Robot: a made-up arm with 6 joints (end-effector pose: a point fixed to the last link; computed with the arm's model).
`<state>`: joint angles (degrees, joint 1 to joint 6).
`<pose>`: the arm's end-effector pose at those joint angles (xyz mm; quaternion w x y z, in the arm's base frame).
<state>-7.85 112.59 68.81 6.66 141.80 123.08</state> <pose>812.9 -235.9 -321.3 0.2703 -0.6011 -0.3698 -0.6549</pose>
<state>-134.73 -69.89 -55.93 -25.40 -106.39 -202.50</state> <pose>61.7 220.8 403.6 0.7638 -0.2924 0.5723 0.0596</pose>
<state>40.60 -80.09 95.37 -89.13 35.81 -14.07</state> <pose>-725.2 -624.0 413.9 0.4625 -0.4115 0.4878 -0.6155</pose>
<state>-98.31 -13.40 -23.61 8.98 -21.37 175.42</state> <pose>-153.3 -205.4 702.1 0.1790 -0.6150 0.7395 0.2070</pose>
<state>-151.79 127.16 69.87 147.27 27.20 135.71</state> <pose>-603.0 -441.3 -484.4 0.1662 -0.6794 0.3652 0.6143</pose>
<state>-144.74 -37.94 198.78 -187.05 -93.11 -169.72</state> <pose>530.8 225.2 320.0 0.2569 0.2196 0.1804 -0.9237</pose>
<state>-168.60 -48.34 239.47 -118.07 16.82 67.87</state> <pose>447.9 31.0 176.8 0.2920 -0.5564 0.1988 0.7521</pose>
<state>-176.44 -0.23 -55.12 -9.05 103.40 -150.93</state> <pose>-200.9 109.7 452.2 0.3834 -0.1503 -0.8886 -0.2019</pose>
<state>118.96 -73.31 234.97 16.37 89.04 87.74</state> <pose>261.8 -228.4 63.7 0.4323 -0.0708 -0.7527 0.4915</pose>
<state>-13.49 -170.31 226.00 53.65 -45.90 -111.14</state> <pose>115.0 -102.9 -143.8 0.7509 0.5137 -0.2647 -0.3197</pose>
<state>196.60 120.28 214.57 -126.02 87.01 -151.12</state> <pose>-551.4 -240.2 225.6 0.3243 -0.0265 -0.2229 0.9189</pose>
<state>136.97 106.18 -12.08 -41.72 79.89 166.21</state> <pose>-183.4 297.3 -298.3 0.2259 0.6829 0.6799 -0.1430</pose>
